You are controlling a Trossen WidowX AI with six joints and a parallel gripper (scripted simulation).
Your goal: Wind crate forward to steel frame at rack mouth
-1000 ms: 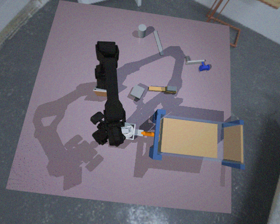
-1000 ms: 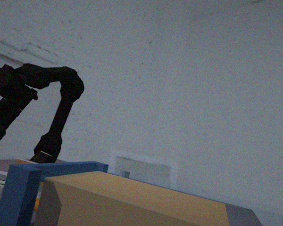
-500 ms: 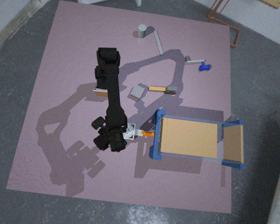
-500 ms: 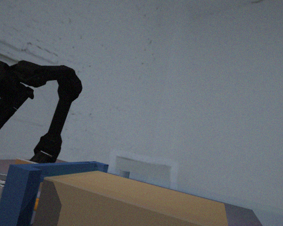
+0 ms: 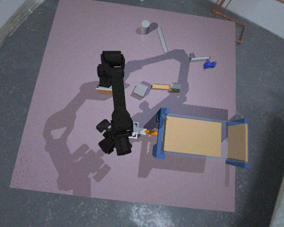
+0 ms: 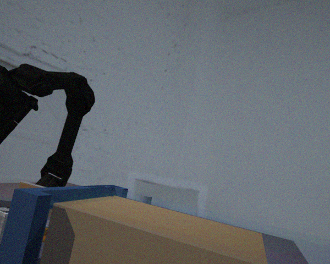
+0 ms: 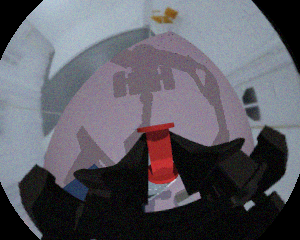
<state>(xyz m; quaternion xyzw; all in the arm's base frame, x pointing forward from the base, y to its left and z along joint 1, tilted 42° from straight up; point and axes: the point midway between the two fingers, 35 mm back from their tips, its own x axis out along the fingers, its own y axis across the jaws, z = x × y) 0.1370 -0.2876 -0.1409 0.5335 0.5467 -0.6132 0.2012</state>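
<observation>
The red-knobbed crank handle is 4 cm ahead of my gripper tip, 4 cm to the left of it and 3 cm below it. Also, from my gripper tip: red knob: 1 cm ahead, 1 cm to the left; then blue steel frame: 24 cm ahead, 10 cm to the left, 2 cm below; then grey block: 9 cm ahead, 34 cm to the left, 11 cm below.
</observation>
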